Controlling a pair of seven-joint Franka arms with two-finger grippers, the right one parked.
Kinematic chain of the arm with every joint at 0, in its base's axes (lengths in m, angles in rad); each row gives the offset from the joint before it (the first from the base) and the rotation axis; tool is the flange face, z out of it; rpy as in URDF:
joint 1: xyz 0 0 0.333 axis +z
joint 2: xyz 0 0 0 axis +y
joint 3: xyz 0 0 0.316 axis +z
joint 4: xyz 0.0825 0 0 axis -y
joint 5: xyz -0.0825 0 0.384 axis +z
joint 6: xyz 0 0 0 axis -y
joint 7: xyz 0.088 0 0 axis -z
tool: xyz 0 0 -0.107 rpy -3.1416 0 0
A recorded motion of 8 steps. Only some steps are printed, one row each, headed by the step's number.
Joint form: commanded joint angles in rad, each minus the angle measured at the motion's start. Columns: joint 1, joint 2, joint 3, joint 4, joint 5, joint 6, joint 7.
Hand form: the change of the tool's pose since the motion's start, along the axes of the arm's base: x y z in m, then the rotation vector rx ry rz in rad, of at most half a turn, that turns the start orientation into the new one. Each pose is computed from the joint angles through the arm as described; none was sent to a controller.
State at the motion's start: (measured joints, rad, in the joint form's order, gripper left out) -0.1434 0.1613 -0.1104 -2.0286 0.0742 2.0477 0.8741
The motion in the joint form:
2: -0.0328 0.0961 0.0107 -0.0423 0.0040 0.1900 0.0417
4: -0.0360 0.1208 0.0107 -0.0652 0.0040 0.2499 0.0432
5: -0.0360 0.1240 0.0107 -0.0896 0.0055 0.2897 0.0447
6: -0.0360 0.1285 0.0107 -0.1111 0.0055 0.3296 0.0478
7: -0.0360 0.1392 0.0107 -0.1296 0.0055 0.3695 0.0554
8: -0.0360 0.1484 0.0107 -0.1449 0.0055 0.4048 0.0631
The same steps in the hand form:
2: 0.0051 -0.0165 -0.0583 -0.0308 -0.0433 -0.0742
4: 0.0028 -0.0186 -0.0771 -0.0394 -0.0538 -0.0812
5: -0.0011 -0.0181 -0.0855 -0.0440 -0.0651 -0.0856
6: -0.0044 -0.0178 -0.0934 -0.0502 -0.0777 -0.0904
7: -0.0074 -0.0177 -0.1033 -0.0566 -0.0868 -0.0994
8: -0.0098 -0.0175 -0.1114 -0.0626 -0.0962 -0.1082

